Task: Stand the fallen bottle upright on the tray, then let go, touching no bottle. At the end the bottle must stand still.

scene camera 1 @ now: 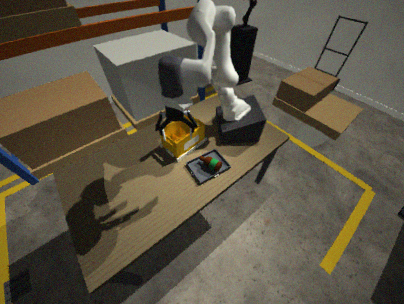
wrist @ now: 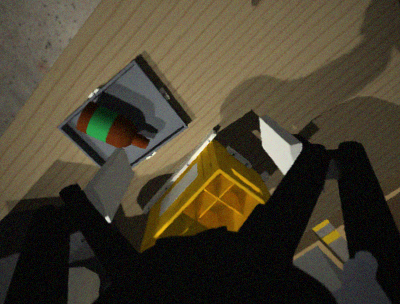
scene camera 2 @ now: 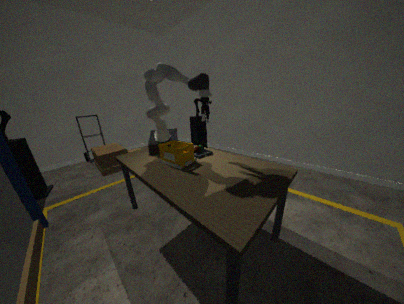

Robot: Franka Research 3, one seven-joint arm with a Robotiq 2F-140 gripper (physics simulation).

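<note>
The fallen bottle (scene camera 1: 214,163) (wrist: 101,124), brown with a green label, lies on its side on the dark tray (scene camera 1: 200,178) (wrist: 137,76). In the wrist view its neck points to the lower right and its base lies near the tray's left corner. In scene camera 2 the bottle is small and partly hidden behind the crate. My gripper (scene camera 1: 178,131) (scene camera 2: 205,116) (wrist: 193,146) is open and empty, pointing down above the yellow crate, to the side of the tray and higher than the bottle.
The yellow crate (scene camera 1: 175,147) (scene camera 2: 172,156) (wrist: 216,156), with dividers inside, stands beside the tray on the wooden table (scene camera 1: 150,215) (scene camera 2: 220,210) (wrist: 215,50). The black robot base block (scene camera 1: 240,131) is at the table's far end. The tray has a raised rim and lies near one long table edge.
</note>
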